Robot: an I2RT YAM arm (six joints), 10 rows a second.
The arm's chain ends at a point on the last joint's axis. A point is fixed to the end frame.
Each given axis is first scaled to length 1.
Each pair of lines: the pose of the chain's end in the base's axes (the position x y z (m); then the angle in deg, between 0 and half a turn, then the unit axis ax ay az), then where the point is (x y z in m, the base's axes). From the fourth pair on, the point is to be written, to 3 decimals.
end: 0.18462 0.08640 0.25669 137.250 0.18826 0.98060 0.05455
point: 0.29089 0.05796 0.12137
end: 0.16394 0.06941 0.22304 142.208 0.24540 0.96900 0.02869
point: 0.25359 0.03131 0.07838
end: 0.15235 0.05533 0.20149 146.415 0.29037 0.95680 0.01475
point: 0.22765 0.01299 0.04999
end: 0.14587 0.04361 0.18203 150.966 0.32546 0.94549 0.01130
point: 0.207 0.002 0.024
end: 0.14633 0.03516 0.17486 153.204 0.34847 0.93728 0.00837
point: 0.200 -0.006 0.014
